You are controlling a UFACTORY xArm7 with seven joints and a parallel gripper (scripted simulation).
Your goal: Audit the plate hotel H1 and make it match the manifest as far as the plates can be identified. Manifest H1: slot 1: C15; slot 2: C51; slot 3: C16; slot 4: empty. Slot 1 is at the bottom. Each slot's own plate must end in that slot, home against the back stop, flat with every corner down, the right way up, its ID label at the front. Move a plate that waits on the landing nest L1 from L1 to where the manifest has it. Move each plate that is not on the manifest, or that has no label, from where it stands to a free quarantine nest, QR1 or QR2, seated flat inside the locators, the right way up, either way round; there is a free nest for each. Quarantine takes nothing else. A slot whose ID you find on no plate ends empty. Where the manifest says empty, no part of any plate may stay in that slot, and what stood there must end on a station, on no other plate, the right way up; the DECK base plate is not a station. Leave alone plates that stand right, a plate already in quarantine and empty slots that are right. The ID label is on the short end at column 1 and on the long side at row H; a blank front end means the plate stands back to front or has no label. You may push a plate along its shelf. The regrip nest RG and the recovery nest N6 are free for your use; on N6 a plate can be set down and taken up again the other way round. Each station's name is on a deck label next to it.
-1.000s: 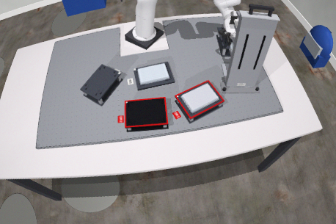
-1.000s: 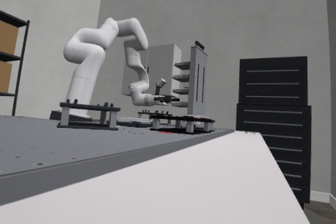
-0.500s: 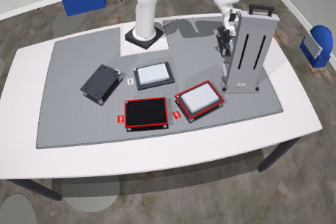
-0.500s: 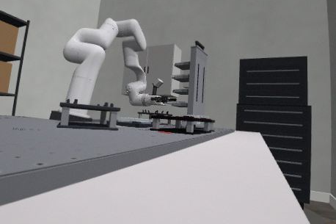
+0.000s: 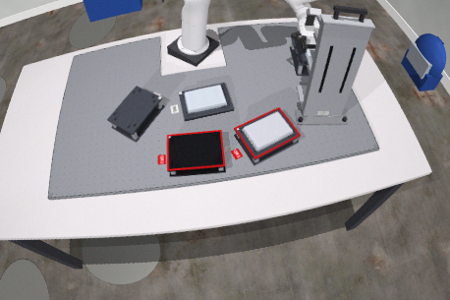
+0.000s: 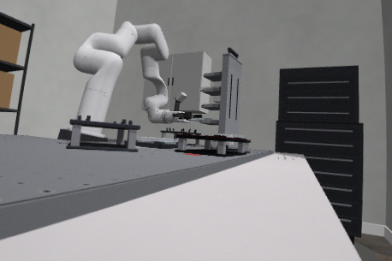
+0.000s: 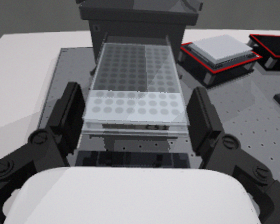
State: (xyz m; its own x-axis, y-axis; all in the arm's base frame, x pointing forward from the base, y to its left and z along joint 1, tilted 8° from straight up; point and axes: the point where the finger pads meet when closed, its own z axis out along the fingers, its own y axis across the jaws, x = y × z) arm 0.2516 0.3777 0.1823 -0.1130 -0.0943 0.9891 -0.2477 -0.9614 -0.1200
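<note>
The plate labelled C16 is 130 mm above my hand, 100 mm ahead of it and 30 mm to the right of it. Round my hand: RG label (180 mm behind, 140 mm below, 50 mm to the left); H1 label (140 mm below, 80 mm to the left, 70 mm ahead); white plate (260 mm to the right, 220 mm ahead, 90 mm below).
</note>
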